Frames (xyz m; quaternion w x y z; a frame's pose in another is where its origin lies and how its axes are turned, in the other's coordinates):
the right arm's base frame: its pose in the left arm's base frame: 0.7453 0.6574 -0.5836 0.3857 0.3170 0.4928 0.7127
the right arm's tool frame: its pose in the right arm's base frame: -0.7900 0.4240 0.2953 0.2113 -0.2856 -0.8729 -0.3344
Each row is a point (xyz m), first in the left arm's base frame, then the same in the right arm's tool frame.
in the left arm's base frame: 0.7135 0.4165 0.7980
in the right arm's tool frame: -0.1835 1.0255 0.5404
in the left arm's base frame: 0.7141 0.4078 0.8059
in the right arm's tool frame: -0.1754 1.0261 0.5489
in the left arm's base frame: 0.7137 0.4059 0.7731
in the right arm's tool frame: -0.1899 0.9996 0.5360
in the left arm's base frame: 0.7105 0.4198 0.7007
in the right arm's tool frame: -0.2321 0.9528 0.4976
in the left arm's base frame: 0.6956 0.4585 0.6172
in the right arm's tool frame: -0.2998 0.9140 0.4466
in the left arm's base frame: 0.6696 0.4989 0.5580
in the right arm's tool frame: -0.3655 0.8959 0.4124
